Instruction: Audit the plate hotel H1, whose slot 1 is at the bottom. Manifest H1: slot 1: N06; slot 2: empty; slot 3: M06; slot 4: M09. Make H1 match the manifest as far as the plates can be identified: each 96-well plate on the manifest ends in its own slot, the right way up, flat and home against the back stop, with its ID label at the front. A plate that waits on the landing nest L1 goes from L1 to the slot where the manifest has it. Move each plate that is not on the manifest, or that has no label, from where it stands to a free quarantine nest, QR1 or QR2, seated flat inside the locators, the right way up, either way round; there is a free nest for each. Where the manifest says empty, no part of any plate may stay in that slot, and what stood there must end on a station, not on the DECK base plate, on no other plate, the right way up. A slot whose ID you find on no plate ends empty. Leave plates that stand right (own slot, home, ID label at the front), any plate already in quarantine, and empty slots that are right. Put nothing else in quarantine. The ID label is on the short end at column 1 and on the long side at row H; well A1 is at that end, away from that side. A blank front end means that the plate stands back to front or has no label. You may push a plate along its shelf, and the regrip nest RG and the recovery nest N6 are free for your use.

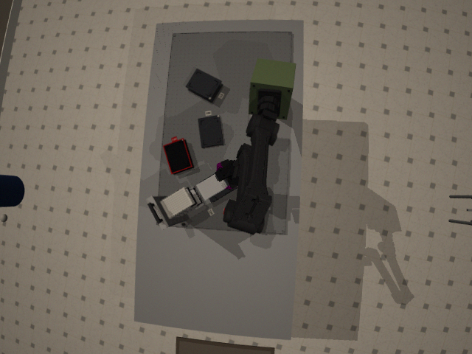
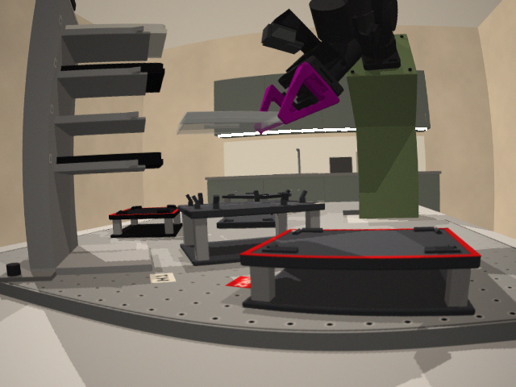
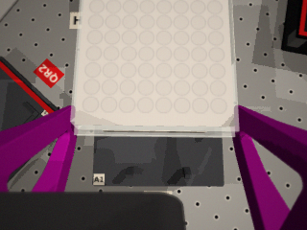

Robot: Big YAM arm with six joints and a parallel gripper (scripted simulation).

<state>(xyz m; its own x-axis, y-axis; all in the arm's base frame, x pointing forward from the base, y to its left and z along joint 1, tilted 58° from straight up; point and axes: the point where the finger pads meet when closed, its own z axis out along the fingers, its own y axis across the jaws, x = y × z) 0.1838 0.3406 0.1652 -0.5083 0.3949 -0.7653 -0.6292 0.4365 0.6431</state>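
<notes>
Now: the clear 96-well plate 5 cm ahead of my hand and 4 cm to the left of it. From my hand the other things lie so: regrip nest RG 3 cm ahead, 2 cm to the left, 11 cm below; then QR2 tag 2 cm behind, 16 cm to the left, 17 cm below; then A1 mark 6 cm behind, 2 cm to the left, 11 cm below.
</notes>
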